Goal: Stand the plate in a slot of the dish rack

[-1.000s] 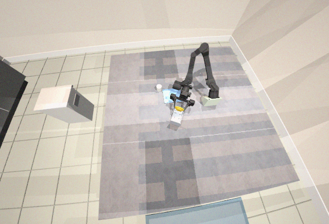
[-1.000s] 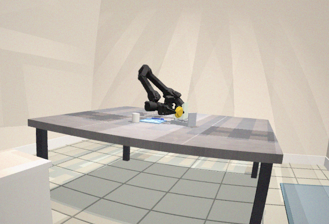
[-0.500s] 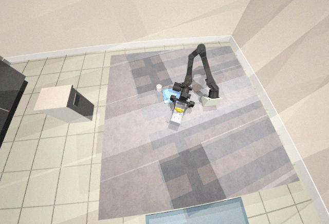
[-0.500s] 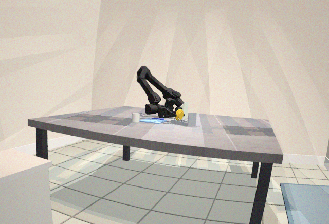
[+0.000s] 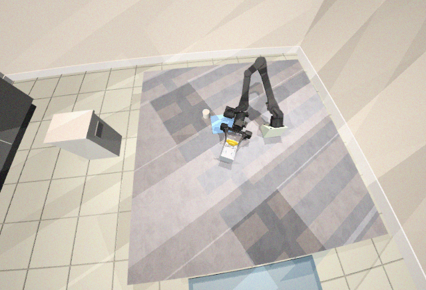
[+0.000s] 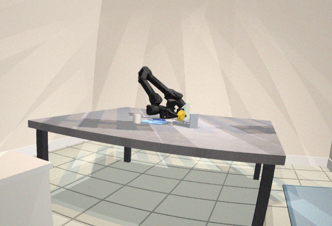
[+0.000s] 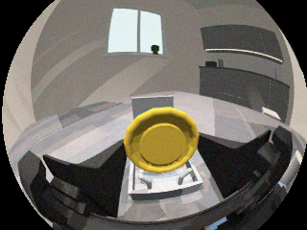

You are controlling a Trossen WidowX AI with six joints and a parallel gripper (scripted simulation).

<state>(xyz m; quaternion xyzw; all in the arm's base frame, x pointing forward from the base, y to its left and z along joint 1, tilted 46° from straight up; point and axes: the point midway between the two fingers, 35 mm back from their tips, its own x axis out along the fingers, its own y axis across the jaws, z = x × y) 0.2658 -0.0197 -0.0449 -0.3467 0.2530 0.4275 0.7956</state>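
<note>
My gripper tip is now 10 mm to the left of the yellow plate. Round my gripper tip: light blue mat (10 mm ahead, 170 mm to the right, 50 mm below); grey dish rack (10 mm ahead, 20 mm to the left, 30 mm below); blue spoon (110 mm behind, 160 mm to the right, 50 mm below).
</note>
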